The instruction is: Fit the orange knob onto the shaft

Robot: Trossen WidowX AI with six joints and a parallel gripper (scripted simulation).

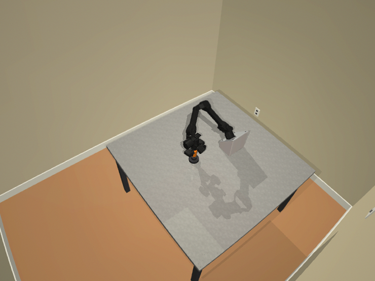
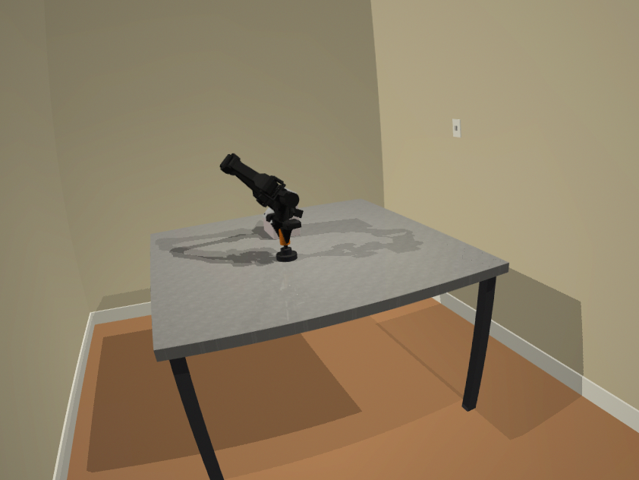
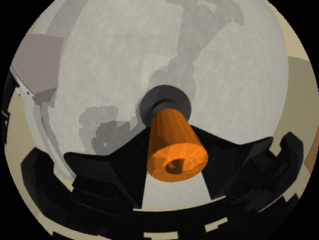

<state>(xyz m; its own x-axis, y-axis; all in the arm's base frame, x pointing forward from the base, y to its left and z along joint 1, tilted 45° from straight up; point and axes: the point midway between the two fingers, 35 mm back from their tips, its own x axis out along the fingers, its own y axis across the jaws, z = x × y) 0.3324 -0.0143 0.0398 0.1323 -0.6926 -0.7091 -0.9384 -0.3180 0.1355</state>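
Right now the orange knob is 2 cm above my gripper tip. Round my gripper tip: dark round pedestal (4 cm below).
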